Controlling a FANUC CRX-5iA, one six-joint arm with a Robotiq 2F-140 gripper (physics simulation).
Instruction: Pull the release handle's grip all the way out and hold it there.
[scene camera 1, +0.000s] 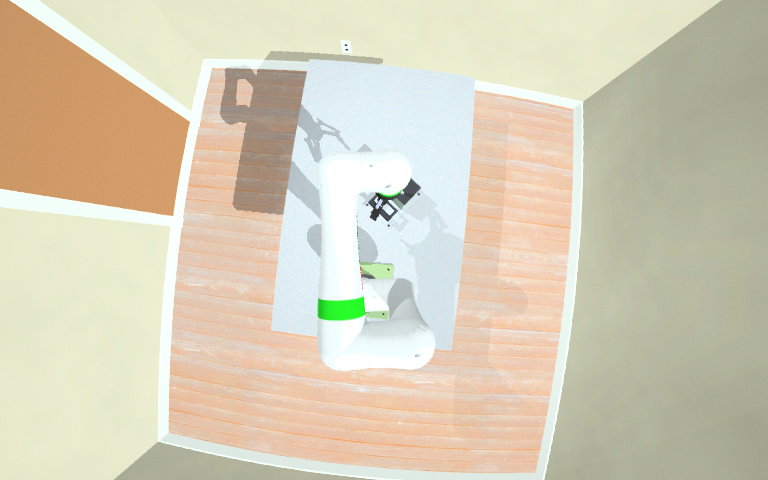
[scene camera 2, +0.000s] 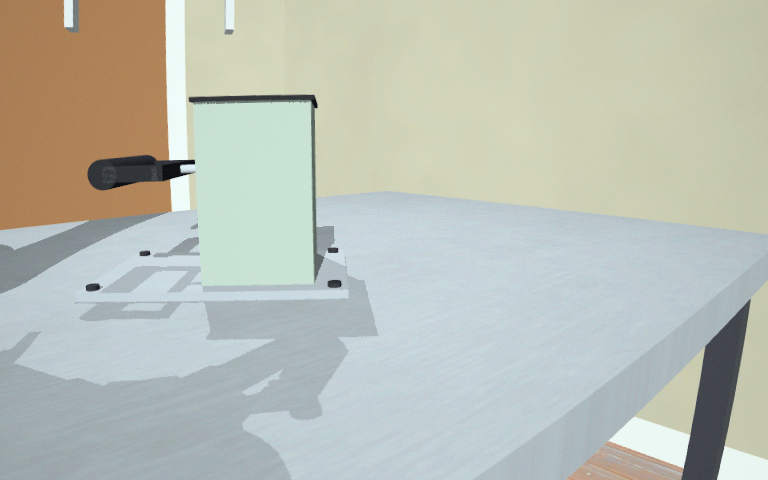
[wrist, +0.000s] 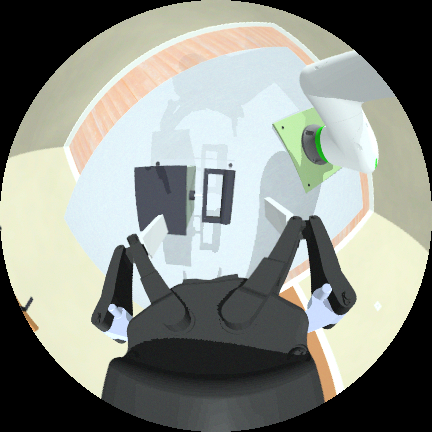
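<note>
The release handle's black grip (scene camera 2: 121, 172) (wrist: 229, 197) is a rectangular frame with a thick round bar. A short pale rod (scene camera 2: 187, 168) joins it to the upright pale green housing (scene camera 2: 254, 192) (wrist: 160, 200), which has a dark top. A gap shows between grip and housing. The housing stands on a light base plate (scene camera 2: 141, 296) with black bolts. My gripper (scene camera 2: 148, 16) (wrist: 213, 215) is wide open and empty, its pale fingertips well above the grip and apart from it. In the wrist view the grip lies between the two fingers' sides. In scene camera 1 the arm partly hides the gripper.
The unit stands on the grey table (scene camera 1: 390, 113) (scene camera 2: 509, 316). My white arm (scene camera 1: 339, 237) (wrist: 350, 80) reaches over the table from its green mounting plate (scene camera 1: 378, 270) (wrist: 295, 131). Shadows of the arm fall around the unit. Walls stand beyond the table.
</note>
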